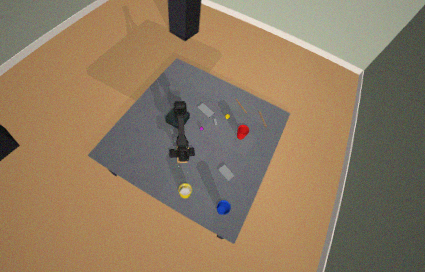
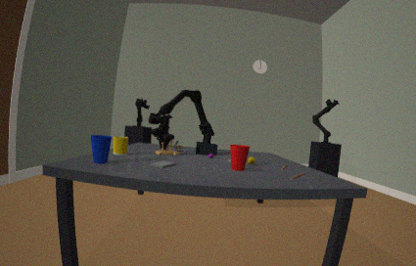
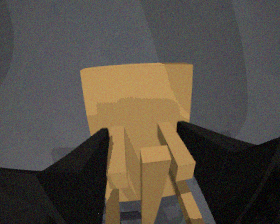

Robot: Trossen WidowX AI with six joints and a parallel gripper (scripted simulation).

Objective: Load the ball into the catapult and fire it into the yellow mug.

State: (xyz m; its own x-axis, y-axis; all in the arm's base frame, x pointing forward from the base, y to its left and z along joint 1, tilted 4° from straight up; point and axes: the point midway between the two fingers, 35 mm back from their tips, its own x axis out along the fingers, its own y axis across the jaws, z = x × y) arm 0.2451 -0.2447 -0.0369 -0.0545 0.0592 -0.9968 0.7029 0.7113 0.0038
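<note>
Now: gripper tip 31 cm to the right of the purple ball, 5 cm past it and 2 cm above it. The rest, counted from my gripper tip: yellow mug (20 cm to the right, 20 cm ahead); then blue cup (49 cm ahead, 13 cm to the right); then catapult (6 cm to the left, 4 cm behind, 2 cm above).
</note>
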